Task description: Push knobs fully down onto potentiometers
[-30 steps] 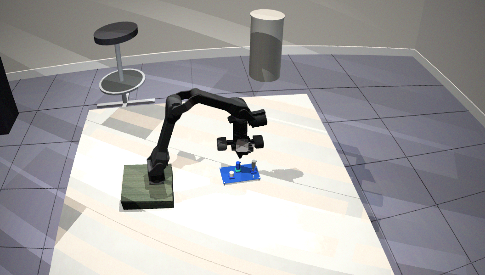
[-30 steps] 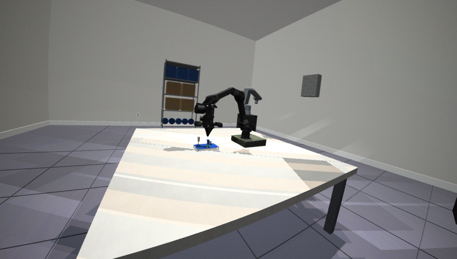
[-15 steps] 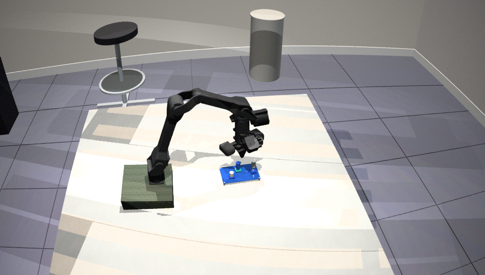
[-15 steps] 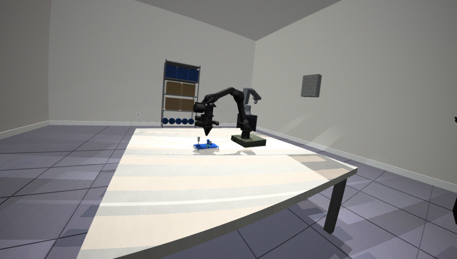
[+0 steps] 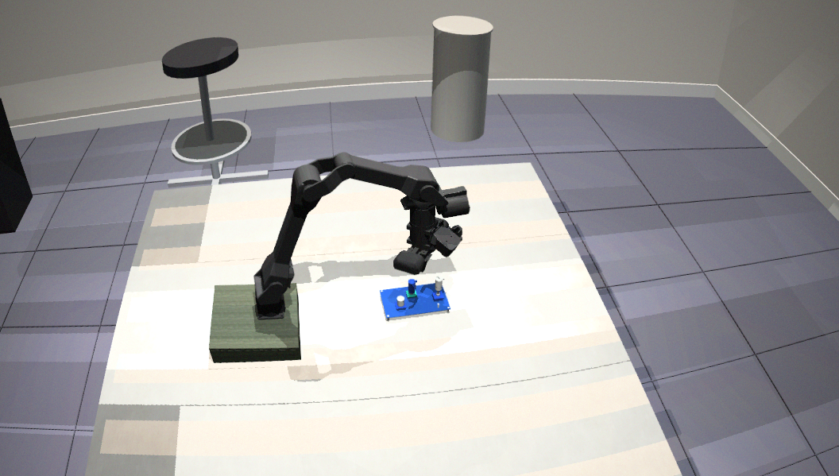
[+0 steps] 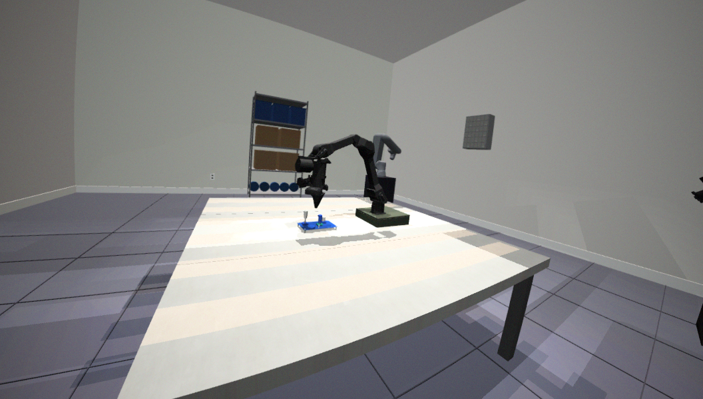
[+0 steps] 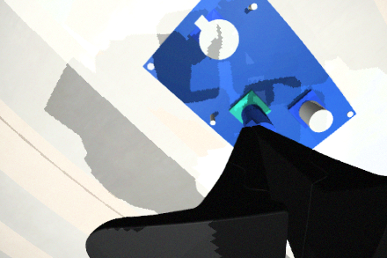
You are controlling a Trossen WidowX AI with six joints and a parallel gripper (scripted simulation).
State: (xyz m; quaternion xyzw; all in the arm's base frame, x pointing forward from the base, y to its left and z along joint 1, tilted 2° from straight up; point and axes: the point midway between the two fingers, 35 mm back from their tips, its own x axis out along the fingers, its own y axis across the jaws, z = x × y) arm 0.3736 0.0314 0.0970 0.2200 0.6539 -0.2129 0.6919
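Right now the grey knob is 4 cm ahead of my gripper tip, 3 cm below it and 2 cm to the right of it. Also, from my gripper tip: dark blue knob: 5 cm below, 2 cm behind.
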